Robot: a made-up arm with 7 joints. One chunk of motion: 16 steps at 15 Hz.
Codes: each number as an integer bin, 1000 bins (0 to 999) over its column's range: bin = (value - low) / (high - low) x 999, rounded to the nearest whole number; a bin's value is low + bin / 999 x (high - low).
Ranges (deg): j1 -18..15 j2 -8..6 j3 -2..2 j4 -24..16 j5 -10..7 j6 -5..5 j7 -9..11
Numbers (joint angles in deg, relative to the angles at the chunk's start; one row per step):
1: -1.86 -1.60 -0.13 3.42 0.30 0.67 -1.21
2: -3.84 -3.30 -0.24 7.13 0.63 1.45 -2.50
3: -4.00 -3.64 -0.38 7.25 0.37 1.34 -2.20
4: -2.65 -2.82 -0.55 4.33 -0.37 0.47 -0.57
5: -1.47 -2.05 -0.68 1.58 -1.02 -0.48 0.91
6: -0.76 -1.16 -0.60 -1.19 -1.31 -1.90 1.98
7: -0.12 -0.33 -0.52 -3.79 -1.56 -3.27 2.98
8: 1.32 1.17 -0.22 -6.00 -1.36 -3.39 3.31
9: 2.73 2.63 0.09 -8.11 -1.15 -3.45 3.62
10: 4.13 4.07 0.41 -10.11 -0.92 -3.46 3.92
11: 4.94 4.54 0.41 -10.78 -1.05 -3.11 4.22
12: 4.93 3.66 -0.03 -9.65 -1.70 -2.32 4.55
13: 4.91 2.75 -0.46 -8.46 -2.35 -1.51 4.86
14: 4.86 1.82 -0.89 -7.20 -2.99 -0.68 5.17
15: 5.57 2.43 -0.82 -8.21 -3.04 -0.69 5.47
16: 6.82 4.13 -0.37 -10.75 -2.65 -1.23 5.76
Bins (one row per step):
1: 489 457 467 685 605 566 389
2: 429 335 440 777 625 644 325
3: 424 311 405 780 609 633 340
4: 465 370 362 708 566 546 421
5: 500 425 330 639 528 452 495
6: 522 488 350 570 511 310 548
7: 541 547 370 505 496 173 598
8: 585 654 445 450 508 161 615
9: 628 759 522 397 520 155 630
10: 670 861 602 347 534 154 645
11: 694 895 602 330 526 189 660
12: 694 832 492 358 488 268 677
13: 694 767 385 388 450 349 692
14: 692 701 277 420 412 432 708
15: 714 744 295 394 409 431 723
16: 751 866 407 331 432 377 737

